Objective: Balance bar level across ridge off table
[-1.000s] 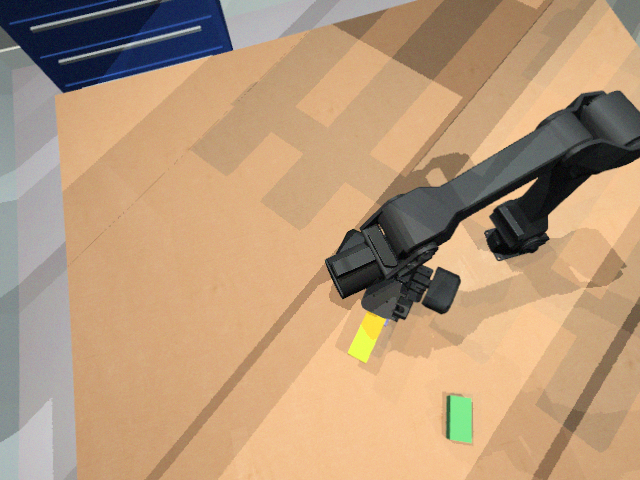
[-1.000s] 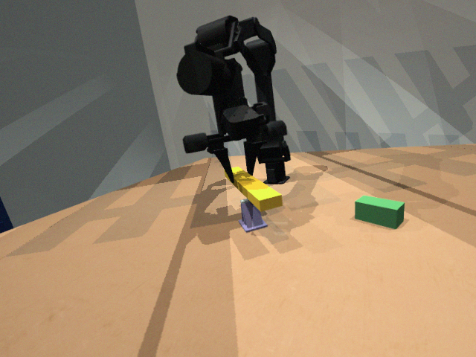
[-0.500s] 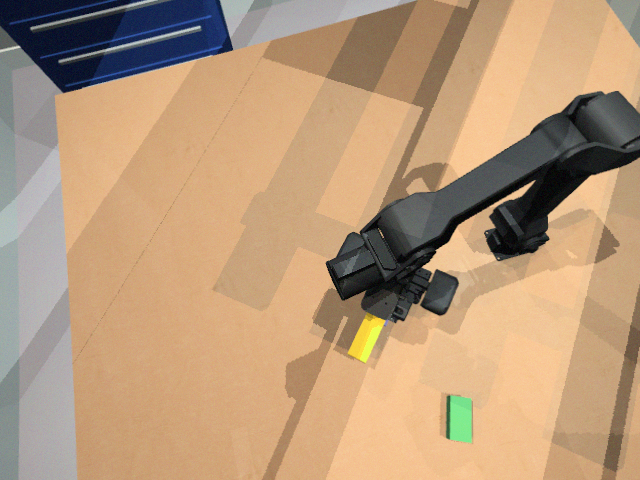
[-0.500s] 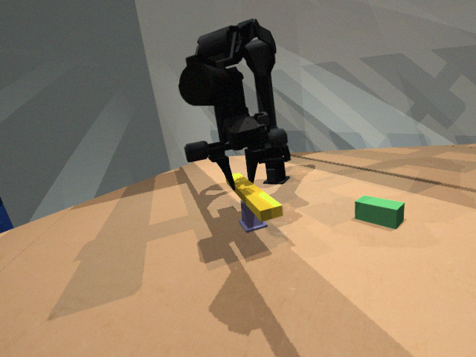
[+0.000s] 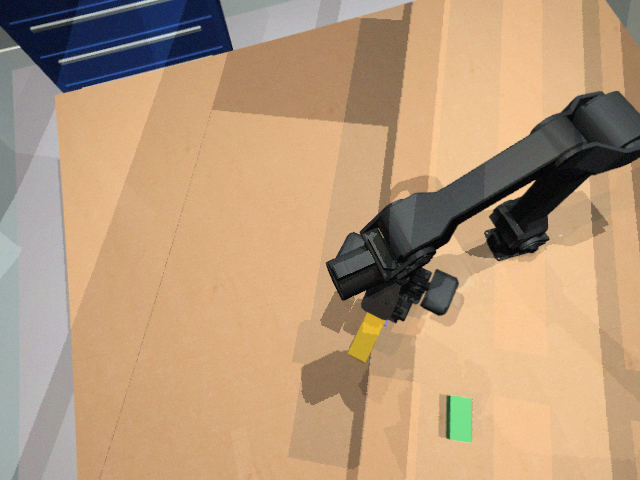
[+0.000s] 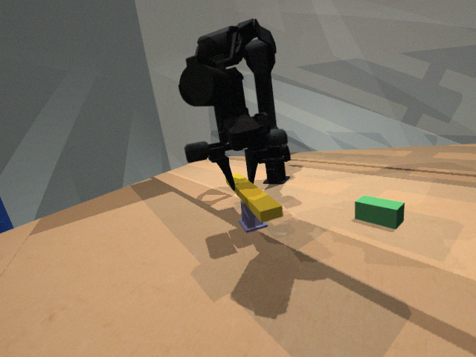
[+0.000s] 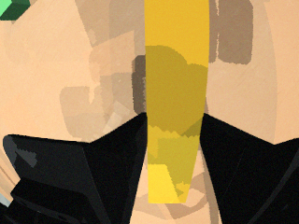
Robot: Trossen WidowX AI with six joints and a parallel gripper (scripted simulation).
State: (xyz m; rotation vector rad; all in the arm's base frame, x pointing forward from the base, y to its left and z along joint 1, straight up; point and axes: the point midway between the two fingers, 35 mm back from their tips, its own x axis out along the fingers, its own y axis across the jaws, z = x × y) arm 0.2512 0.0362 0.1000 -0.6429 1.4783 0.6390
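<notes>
My gripper tip is 20 mm to the right of the yellow bar and 20 mm short of it. Also, from my gripper tip: green block: 230 mm to the left, 50 mm below, 40 mm behind.
</notes>
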